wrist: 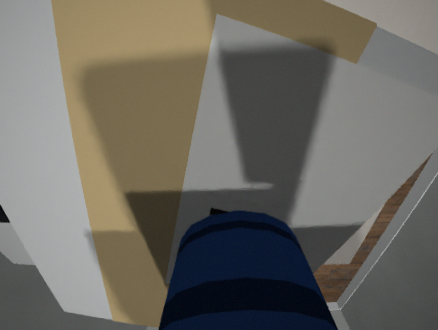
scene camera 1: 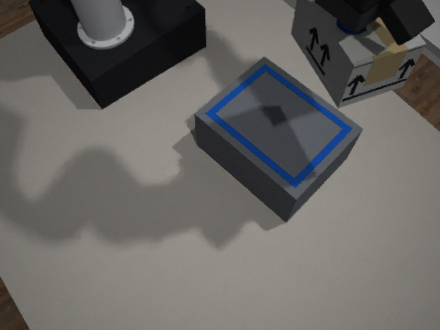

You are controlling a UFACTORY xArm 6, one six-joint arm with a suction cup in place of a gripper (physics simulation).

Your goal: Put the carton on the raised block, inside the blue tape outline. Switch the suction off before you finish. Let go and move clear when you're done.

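Frame: origin at the arm's base, x ahead, y left, z up, level; centimetres.
Where they show: end effector, tool point: (wrist: 232,221) (scene camera 1: 349,31); arm's base, origin of the base link: (scene camera 1: 106,27).
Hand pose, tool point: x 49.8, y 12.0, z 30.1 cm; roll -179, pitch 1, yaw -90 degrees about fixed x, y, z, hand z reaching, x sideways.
Observation:
Things, the pixels of their centre, and the offset from my tool point. "pt": a spot on its surface instead. Level surfaces: height alone.
- carton, body centre: (wrist: 190,186) (scene camera 1: 352,37) dz -2.9, dx -0.4, dy +2.3 cm
- raised block, body centre: (scene camera 1: 275,137) dz -35.3, dx -7.5, dy +0.1 cm
- blue tape outline, surface spot: (scene camera 1: 307,98) pt dz -29.3, dx -7.8, dy +8.0 cm
- pale table, its level: dz -41.4 cm
The carton (scene camera 1: 332,55) (wrist: 215,145), white-grey with tan tape and black arrows, is upright at the upper right in the scene view, beyond the block's upper right side. My suction cup (scene camera 1: 351,29) (wrist: 245,270), blue, is on the carton's top face and holds it. The carton appears raised off the table; its exact height is hard to tell. The raised block (scene camera 1: 245,175) is dark grey and stands in the middle of the scene view. The blue tape outline (scene camera 1: 307,98) is a rectangle on its top, with a shadow across it and no carton inside.
The black base (scene camera 1: 150,65) with the white arm foot (scene camera 1: 102,30) stands at the upper left. The pale table (scene camera 1: 150,280) bears a broad arm shadow left of and below the block. Wooden floor (scene camera 1: 422,90) shows past the table's right edge.

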